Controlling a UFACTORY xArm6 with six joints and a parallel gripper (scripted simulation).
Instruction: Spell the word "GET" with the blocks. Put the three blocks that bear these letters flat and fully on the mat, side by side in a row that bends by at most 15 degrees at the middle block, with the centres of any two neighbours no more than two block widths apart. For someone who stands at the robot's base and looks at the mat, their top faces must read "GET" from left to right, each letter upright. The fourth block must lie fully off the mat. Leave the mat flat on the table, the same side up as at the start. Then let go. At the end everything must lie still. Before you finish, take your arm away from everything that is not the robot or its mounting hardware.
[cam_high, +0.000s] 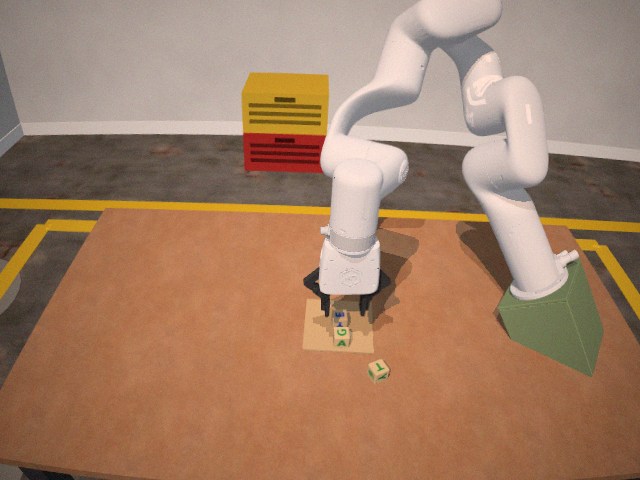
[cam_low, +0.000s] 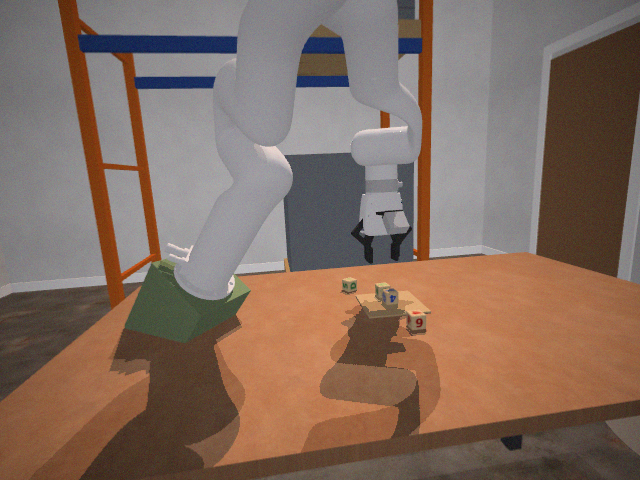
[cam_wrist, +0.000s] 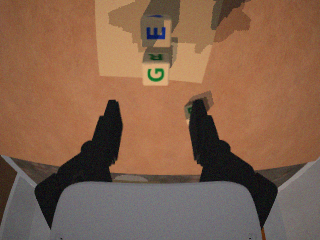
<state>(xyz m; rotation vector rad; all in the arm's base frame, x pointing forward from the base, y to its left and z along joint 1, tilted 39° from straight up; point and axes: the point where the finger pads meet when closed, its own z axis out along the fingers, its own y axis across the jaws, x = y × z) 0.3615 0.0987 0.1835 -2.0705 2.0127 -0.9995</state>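
The t block is 5 cm behind my hand, 9 cm to the left of it and 10 cm below it. From my hand the other things lie so: tan mat 5 cm to the right, 11 cm below; then e block 5 cm to the right, 9 cm below; then g block 9 cm below.
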